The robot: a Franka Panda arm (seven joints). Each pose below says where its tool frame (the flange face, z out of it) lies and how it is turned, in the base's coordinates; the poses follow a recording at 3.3 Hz.
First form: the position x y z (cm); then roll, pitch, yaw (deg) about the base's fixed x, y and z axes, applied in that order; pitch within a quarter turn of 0, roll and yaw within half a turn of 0.
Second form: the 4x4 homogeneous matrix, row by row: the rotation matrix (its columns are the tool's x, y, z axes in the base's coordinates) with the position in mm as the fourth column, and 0 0 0 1 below. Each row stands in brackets. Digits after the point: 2 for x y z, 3 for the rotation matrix.
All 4 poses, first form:
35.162 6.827 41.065 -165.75 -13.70 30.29
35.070 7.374 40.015 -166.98 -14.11 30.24
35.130 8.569 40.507 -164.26 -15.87 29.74
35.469 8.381 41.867 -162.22 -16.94 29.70
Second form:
[[0.839 0.539 0.074 351.62], [0.490 -0.808 0.328 68.27], [0.237 -0.239 -0.942 410.65], [0 0 0 1]]
[[0.838 0.538 0.092 350.70], [0.488 -0.814 0.314 73.74], [0.244 -0.218 -0.945 400.15], [0 0 0 1]]
[[0.835 0.542 0.094 351.30], [0.477 -0.799 0.366 85.69], [0.273 -0.261 -0.926 405.07], [0 0 0 1]]
[[0.831 0.549 0.090 354.69], [0.474 -0.783 0.403 83.81], [0.291 -0.292 -0.911 418.67], [0 0 0 1]]

